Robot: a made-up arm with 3 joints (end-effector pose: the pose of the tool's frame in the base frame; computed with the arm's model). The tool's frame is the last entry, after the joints. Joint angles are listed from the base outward.
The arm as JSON. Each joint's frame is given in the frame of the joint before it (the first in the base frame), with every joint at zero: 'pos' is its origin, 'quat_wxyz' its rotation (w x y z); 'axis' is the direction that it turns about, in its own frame. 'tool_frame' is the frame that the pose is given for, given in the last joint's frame.
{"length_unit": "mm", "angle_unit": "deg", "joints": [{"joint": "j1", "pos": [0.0, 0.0, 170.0], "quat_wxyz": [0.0, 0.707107, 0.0, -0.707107], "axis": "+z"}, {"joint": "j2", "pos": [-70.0, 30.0, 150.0], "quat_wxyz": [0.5, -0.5, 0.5, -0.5], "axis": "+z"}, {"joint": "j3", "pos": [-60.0, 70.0, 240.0], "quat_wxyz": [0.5, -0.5, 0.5, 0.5], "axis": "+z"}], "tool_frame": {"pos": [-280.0, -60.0, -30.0], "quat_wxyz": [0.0, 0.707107, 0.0, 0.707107]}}
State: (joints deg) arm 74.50 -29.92 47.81
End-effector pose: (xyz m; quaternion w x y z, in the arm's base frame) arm -0.2090 -0.2614 -0.0609 0.9400 -0.2230 0.2261 0.1245
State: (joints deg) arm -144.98 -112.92 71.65
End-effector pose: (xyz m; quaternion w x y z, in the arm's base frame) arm -0.3725 0.1815 0.2885 0.1736 -0.5245 0.4977 -0.6686
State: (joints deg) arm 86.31 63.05 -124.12
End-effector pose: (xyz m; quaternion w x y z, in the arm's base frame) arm -0.4220 -0.0762 0.3787 0.2237 0.8225 -0.1694 0.4947
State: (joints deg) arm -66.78 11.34 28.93
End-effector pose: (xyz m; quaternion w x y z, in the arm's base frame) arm -0.0856 0.3893 0.0983 0.6677 0.7378 0.0320 -0.0935
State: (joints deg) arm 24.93 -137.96 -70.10
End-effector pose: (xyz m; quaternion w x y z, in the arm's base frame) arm 0.0231 0.0654 -0.2152 0.2423 -0.2645 -0.3585 0.8619
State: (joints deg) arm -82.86 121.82 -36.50
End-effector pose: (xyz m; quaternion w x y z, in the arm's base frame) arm -0.3226 0.4312 0.1463 0.4469 0.1914 0.7543 -0.4411
